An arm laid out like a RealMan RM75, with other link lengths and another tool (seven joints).
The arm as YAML. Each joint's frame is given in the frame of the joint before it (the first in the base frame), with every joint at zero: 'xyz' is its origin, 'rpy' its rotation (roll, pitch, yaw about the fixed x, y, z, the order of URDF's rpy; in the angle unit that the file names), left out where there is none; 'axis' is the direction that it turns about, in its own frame. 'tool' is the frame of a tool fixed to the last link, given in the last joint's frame.
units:
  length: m
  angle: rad
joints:
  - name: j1
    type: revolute
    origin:
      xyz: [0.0, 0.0, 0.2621]
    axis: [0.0, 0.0, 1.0]
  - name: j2
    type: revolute
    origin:
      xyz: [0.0, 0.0, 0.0]
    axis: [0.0, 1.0, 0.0]
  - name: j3
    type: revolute
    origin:
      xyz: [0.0, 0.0, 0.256]
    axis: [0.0, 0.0, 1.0]
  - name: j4
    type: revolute
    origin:
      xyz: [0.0, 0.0, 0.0]
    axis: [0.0, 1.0, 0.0]
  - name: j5
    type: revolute
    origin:
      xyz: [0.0, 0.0, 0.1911]
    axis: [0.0, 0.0, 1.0]
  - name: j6
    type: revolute
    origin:
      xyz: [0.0, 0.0, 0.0]
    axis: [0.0, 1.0, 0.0]
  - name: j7
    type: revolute
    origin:
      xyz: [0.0, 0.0, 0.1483]
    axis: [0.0, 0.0, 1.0]
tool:
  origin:
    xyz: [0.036, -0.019, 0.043]
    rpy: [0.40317, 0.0, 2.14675]
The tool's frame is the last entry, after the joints.
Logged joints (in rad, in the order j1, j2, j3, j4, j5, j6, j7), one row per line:
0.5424, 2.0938, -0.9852, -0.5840, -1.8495, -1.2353, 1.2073
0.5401, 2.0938, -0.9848, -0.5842, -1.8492, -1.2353, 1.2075
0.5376, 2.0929, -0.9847, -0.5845, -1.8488, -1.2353, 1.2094
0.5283, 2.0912, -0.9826, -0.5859, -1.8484, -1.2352, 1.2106
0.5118, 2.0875, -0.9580, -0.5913, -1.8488, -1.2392, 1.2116
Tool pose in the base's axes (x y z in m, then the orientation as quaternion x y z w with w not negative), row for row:
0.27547, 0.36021, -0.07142, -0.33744, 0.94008, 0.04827, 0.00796
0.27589, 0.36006, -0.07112, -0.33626, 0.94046, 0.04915, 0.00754
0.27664, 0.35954, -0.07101, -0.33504, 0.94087, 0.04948, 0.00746
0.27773, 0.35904, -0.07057, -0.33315, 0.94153, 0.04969, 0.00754
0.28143, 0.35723, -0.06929, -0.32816, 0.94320, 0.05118, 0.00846
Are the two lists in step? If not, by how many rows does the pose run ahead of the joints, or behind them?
The pose runs 1 row behind the joints: the pose in row i belongs to the joints in row i - 1.
